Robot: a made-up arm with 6 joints.
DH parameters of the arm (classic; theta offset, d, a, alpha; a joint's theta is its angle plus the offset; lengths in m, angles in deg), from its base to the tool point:
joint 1: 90 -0.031 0.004 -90
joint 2: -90 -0.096 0.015 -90
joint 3: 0 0.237 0.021 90
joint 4: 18.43 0 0.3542 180
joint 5: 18.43 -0.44 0.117 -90
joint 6: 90 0.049 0.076 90
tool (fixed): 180 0.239 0 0
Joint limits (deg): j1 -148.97..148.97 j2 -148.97..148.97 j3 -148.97..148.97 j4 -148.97..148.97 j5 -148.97..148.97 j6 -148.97..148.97
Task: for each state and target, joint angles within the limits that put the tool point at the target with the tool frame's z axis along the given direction. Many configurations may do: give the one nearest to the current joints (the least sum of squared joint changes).
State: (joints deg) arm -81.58 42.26 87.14 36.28 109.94 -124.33
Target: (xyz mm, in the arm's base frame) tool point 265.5 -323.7 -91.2 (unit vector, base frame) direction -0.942 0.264 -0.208
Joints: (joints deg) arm -96.46 63.22 92.59 8.93 123.29 -74.11
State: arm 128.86 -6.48 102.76 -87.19 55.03 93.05
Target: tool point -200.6 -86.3 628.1 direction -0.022 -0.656 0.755
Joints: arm 148.97 10.05 72.03 -59.24 25.01 115.78
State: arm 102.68 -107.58 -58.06 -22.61 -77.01 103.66
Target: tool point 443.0 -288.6 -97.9 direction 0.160 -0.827 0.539
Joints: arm 143.61 -133.49 -15.27 -55.30 -55.48 126.46
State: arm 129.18 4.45 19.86 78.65 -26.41 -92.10
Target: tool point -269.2 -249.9 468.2 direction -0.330 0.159 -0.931
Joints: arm 141.58 -22.76 33.87 44.67 16.74 -127.61
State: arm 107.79 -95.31 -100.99 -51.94 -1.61 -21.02
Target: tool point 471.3 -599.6 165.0 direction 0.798 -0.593 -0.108
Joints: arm 148.97 -126.56 -70.87 -41.99 -33.16 19.69
